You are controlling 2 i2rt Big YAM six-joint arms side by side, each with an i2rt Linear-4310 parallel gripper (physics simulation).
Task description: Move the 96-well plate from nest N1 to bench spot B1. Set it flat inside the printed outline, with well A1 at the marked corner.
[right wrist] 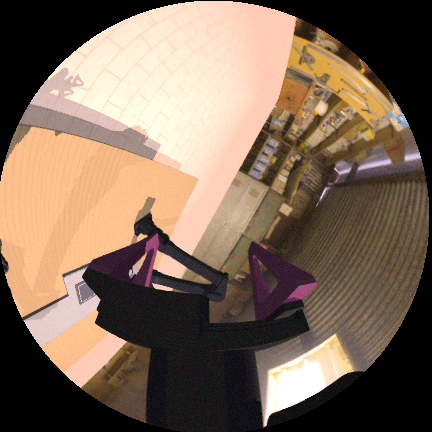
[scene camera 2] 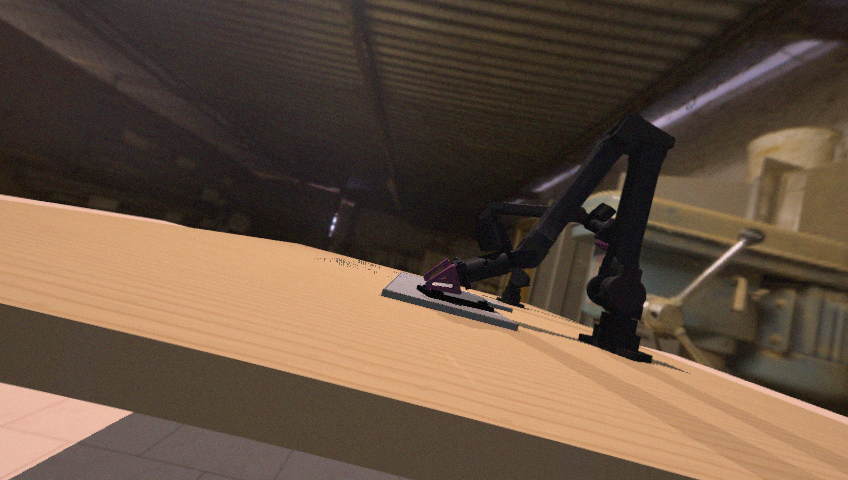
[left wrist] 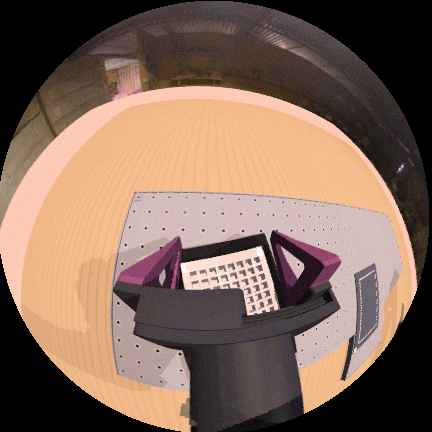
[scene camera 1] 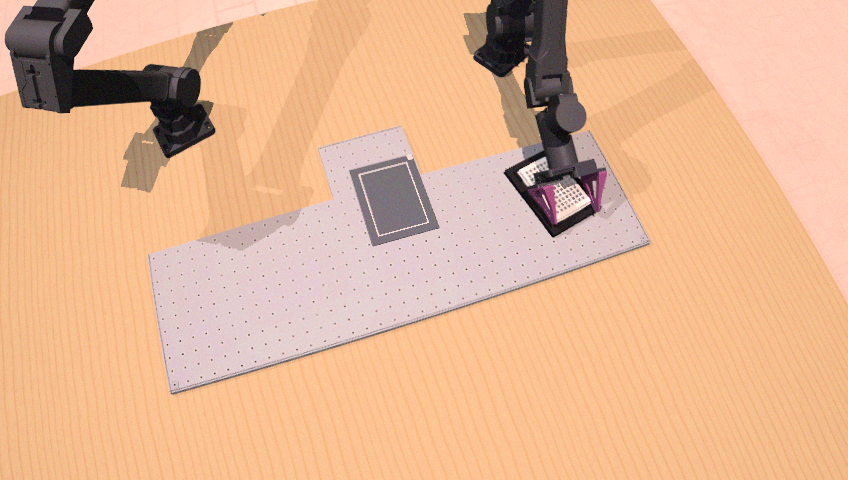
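Observation:
The white 96-well plate sits in the black nest N1. My left gripper is open, low over the plate, with one purple finger on each side of it. Gripper parts hide some of the plate, and I cannot tell which corner is A1. Bench spot B1 is a dark pad with a white printed outline; a small white mark is at its upper right corner in scene camera 1. My right gripper is open and empty, raised away from the plate.
The perforated grey board bears the nest and the pad on the wooden table. The right arm's base stands at the upper left in scene camera 1, and the left arm's base at the top right.

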